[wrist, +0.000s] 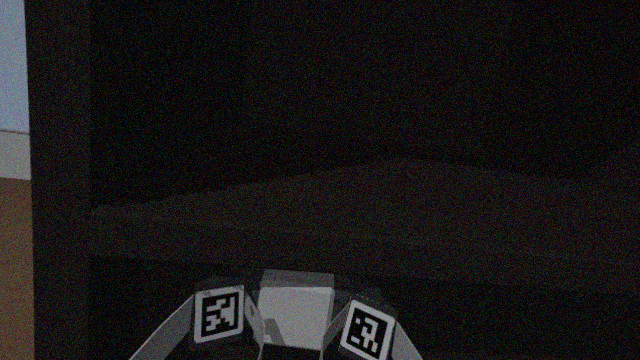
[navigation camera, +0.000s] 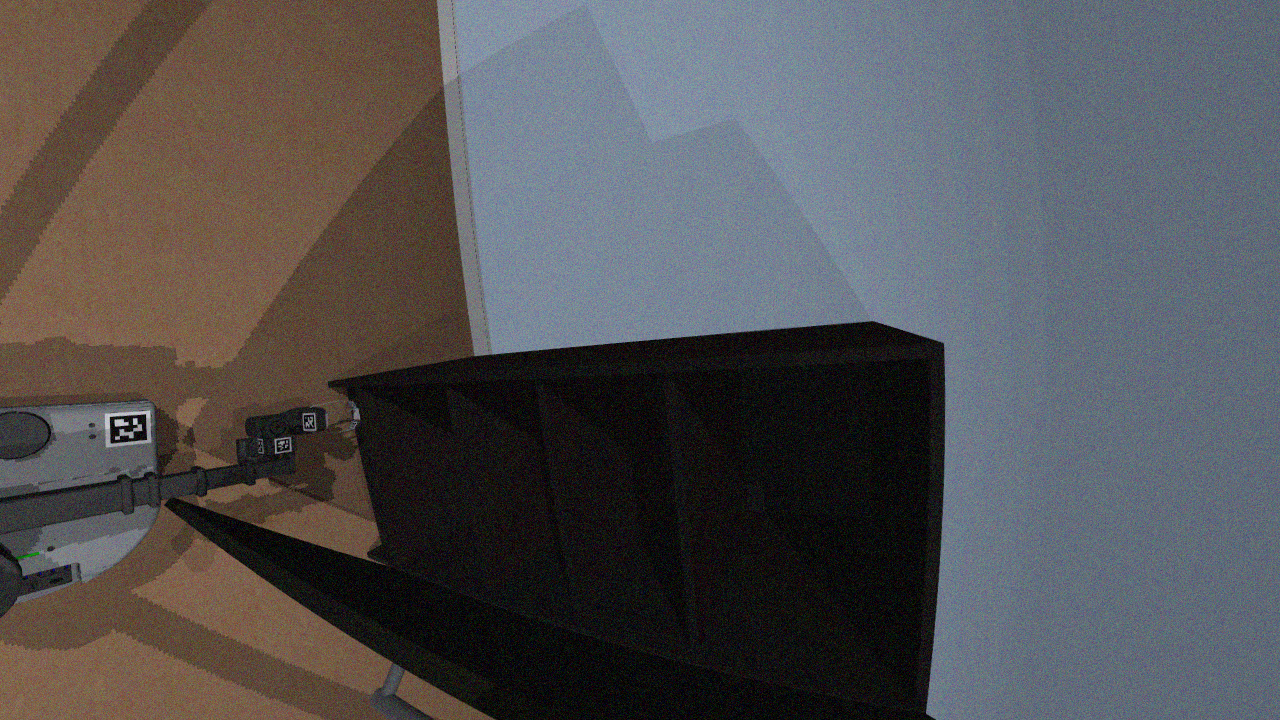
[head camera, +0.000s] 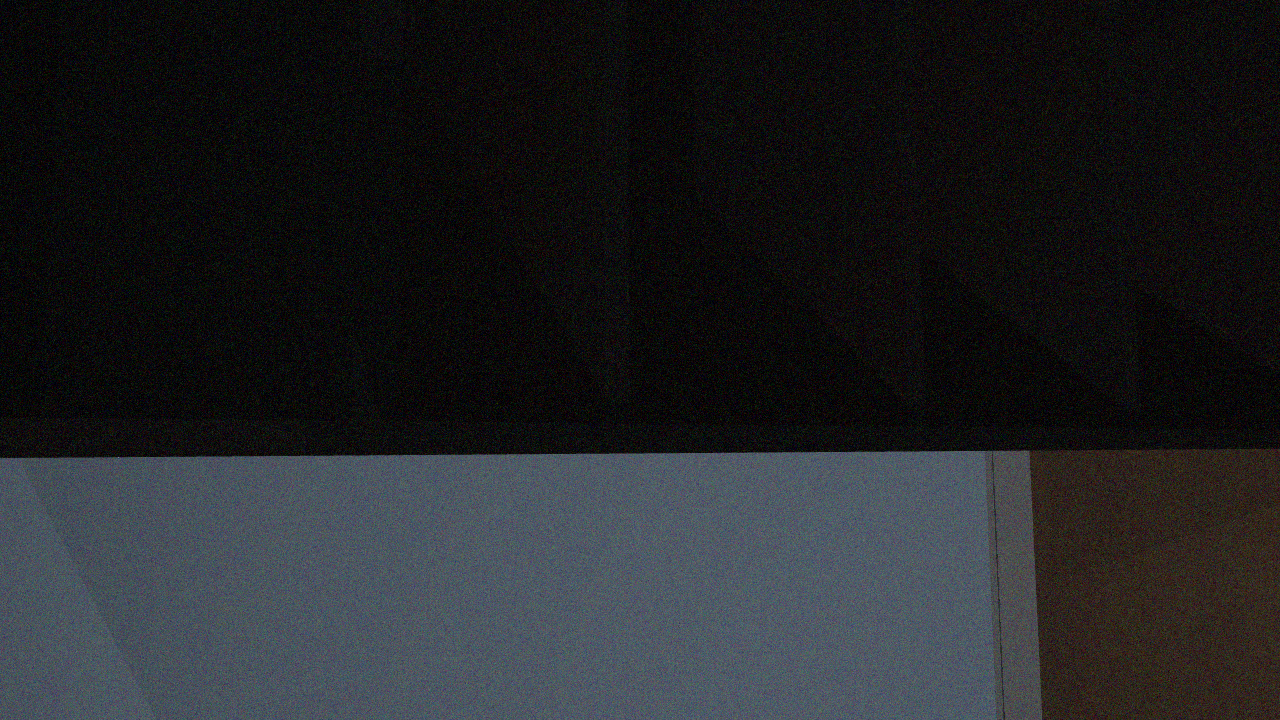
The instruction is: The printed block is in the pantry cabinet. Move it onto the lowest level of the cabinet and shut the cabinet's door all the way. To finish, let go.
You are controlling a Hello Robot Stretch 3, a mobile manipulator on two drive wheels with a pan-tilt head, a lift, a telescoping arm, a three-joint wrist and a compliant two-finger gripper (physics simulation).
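Places are measured from the robot's base along level axes (x ahead, y left, z up), in metres.
Pixels of known places: gripper, fingertip midpoint: (wrist: 299,271); robot's base, origin of the base link: (navigation camera: 17,432).
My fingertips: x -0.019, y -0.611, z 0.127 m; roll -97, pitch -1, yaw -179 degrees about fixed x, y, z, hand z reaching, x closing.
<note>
For each thing: its top centre in the pictures, then the offset to it from my fingertips. "spot": a spot on its surface instead.
- pale printed block, middle of its top: (wrist: 302,263) 0.001 m back, 0.021 m left, 0.015 m up
- cabinet's door, surface spot: (navigation camera: 402,617) spot: 0.158 m back, 0.379 m left, 0.745 m up
- grey door handle, surface spot: (navigation camera: 389,702) spot: 0.191 m back, 0.429 m left, 0.797 m up
The pale printed block (wrist: 296,316) sits between the two fingertips of my gripper (wrist: 299,271) (navigation camera: 347,419), which is shut on it. In the wrist view the block is below the front edge of a dark shelf (wrist: 310,242); how far it reaches into the cabinet is hard to tell. The dark pantry cabinet (wrist: 60,150) (navigation camera: 935,501) (head camera: 626,436) is very dim inside. In the navigation view my gripper is at the cabinet's left end, where its fingertips are partly hidden. The cabinet's door (navigation camera: 402,617) stands open.
A grey door handle (navigation camera: 389,702) sticks out from the door's outer side. My arm (navigation camera: 214,479) runs past the door's free edge, close to it. The cabinet's side post is left of the fingers in the wrist view. A blue-grey wall (navigation camera: 1074,268) (head camera: 537,582) stands behind the cabinet.
</note>
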